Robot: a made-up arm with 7 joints. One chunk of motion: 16 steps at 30 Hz.
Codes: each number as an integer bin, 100 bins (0 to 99) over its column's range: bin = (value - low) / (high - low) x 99, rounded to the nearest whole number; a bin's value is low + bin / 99 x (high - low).
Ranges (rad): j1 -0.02..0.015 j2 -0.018..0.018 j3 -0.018..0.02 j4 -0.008..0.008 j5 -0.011..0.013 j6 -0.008..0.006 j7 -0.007..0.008
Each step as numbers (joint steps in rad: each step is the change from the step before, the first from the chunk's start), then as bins.
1 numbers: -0.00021 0.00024 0.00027 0.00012 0.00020 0.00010 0.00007
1 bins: 56 50 48 50 46 57 47
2 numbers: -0.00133 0.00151 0.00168 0.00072 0.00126 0.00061 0.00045
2 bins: 53 54 51 54 51 61 49
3 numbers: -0.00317 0.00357 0.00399 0.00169 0.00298 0.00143 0.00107
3 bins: 48 59 57 60 58 67 53
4 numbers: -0.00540 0.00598 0.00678 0.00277 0.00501 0.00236 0.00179
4 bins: 41 66 65 67 66 73 58
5 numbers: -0.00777 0.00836 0.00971 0.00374 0.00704 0.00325 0.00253
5 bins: 35 72 72 73 74 80 63
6 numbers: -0.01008 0.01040 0.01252 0.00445 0.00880 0.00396 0.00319
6 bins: 28 78 80 77 82 85 67
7 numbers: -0.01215 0.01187 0.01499 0.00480 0.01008 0.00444 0.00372
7 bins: 22 82 86 79 87 88 71
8 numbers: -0.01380 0.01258 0.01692 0.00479 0.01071 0.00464 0.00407
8 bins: 18 84 91 79 90 89 73
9 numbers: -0.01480 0.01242 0.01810 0.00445 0.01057 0.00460 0.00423
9 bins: 15 84 94 77 89 89 74
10 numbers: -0.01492 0.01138 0.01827 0.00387 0.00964 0.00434 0.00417
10 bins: 14 81 94 73 85 87 74
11 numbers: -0.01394 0.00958 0.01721 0.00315 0.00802 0.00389 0.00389
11 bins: 17 76 92 69 78 84 72
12 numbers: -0.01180 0.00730 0.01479 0.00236 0.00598 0.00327 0.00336
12 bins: 23 70 85 64 70 80 68
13 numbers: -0.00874 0.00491 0.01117 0.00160 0.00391 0.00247 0.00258
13 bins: 32 63 76 59 62 74 63
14 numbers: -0.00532 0.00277 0.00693 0.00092 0.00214 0.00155 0.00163
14 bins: 42 57 65 55 54 68 57
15 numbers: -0.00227 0.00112 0.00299 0.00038 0.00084 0.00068 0.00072
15 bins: 50 53 55 52 49 61 51
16 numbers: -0.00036 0.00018 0.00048 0.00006 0.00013 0.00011 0.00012
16 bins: 56 50 48 50 46 57 47
